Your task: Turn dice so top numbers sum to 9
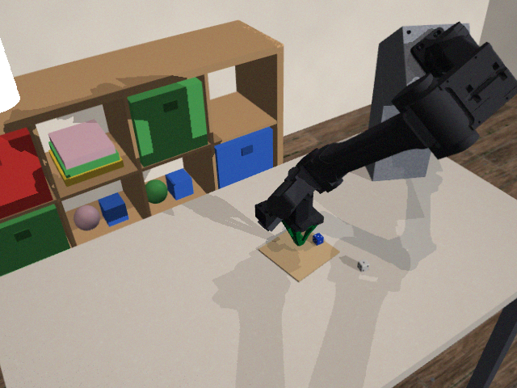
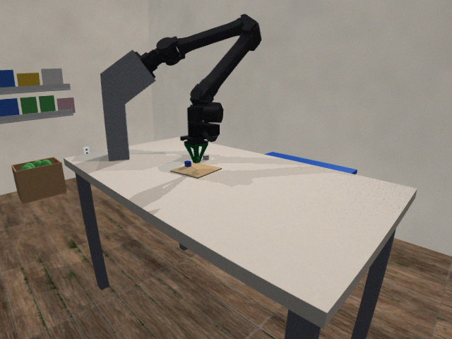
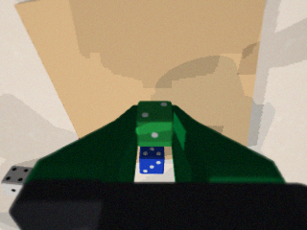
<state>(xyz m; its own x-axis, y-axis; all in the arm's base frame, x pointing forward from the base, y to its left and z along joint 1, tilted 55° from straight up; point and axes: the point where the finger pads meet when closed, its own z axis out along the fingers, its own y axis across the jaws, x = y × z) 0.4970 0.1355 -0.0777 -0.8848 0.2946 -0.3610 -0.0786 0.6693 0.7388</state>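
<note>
Now: hand 4 cm above the tan mat. From my hand the other things lie so: green die (right at my hand); then blue die (6 cm behind, 3 cm below); then white die (11 cm behind, 12 cm to the left, 3 cm below).
</note>
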